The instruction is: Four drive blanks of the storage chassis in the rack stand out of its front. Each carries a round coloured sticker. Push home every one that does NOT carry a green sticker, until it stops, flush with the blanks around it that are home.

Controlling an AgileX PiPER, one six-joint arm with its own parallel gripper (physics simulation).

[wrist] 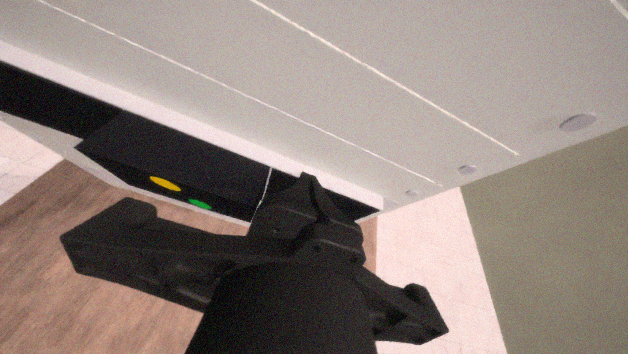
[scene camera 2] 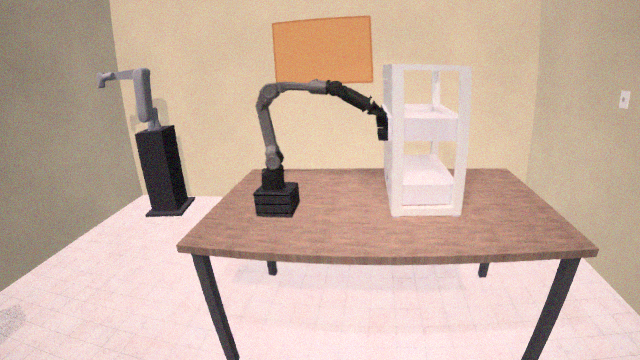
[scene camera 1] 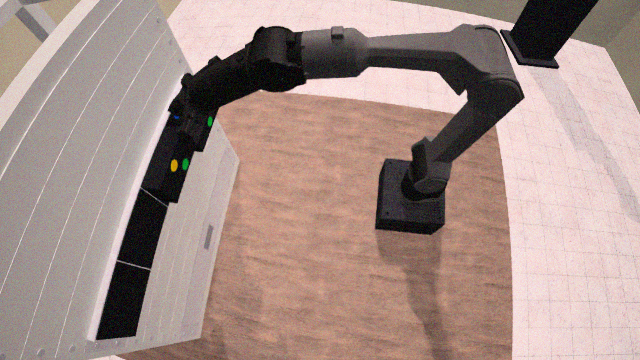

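The storage chassis (scene camera 1: 95,305) is in the rack, with its drive blanks in its front. The yellow-sticker blank (scene camera 1: 173,165) (wrist: 165,183) stands out. Beside it a green-sticker blank (scene camera 1: 185,164) (wrist: 200,204) stands out too. Another green-sticker blank (scene camera 1: 210,121) stands out at the far end, partly behind the gripper. The blue-sticker blank (scene camera 1: 176,117) sits clearly deeper than the yellow one and looks about flush, though the gripper hides much of it. My gripper (scene camera 1: 172,108) (wrist: 305,183) is shut and empty, its tips at the blue-sticker blank's face, close under the chassis's top edge.
Black blanks (scene camera 1: 142,227) (scene camera 1: 122,300) nearer the front end are home. The white rack (scene camera 2: 396,150) stands on the wooden table (scene camera 2: 330,235). A second arm on a black pedestal (scene camera 2: 160,170) stands beyond the table.
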